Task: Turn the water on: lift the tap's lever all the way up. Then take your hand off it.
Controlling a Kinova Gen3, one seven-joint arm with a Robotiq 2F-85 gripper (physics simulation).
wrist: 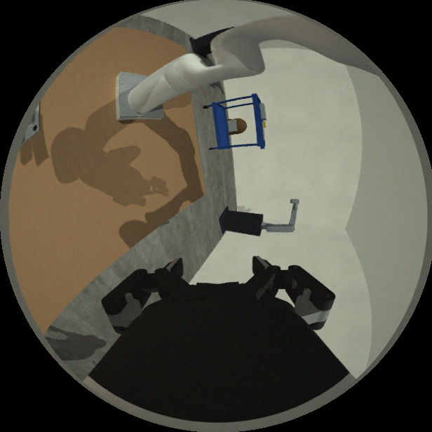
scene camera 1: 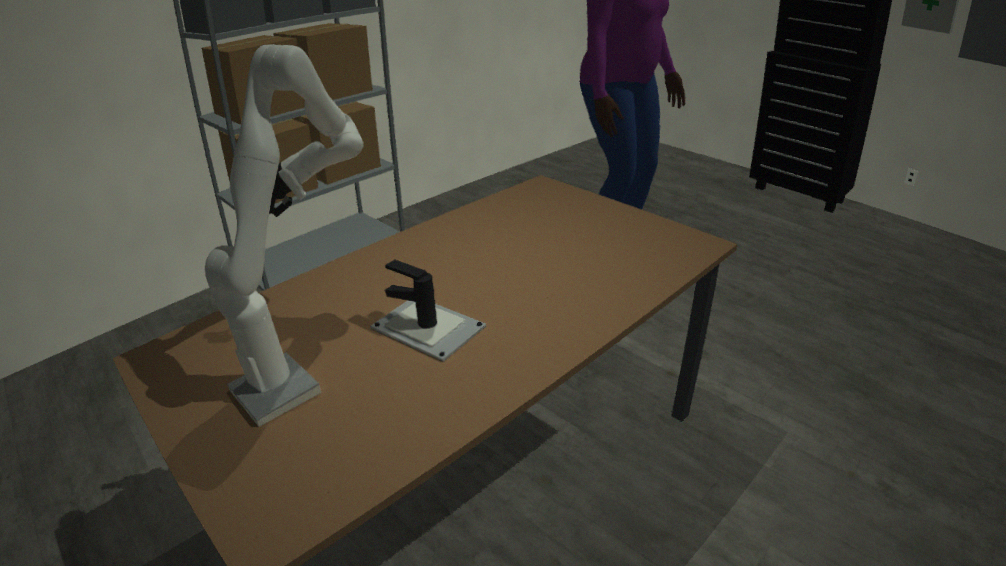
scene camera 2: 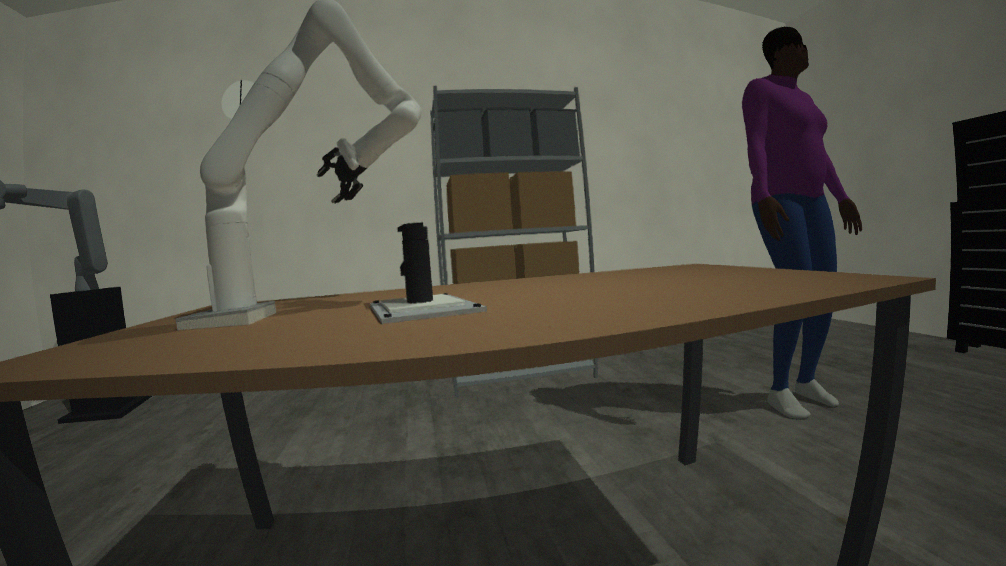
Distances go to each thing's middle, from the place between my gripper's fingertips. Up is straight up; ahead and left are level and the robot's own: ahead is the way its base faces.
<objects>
Right now the light grey plate [scene camera 1: 455, 340] is 440 mm to the right of my hand, 300 mm below it and 180 mm ahead of it.
</objects>
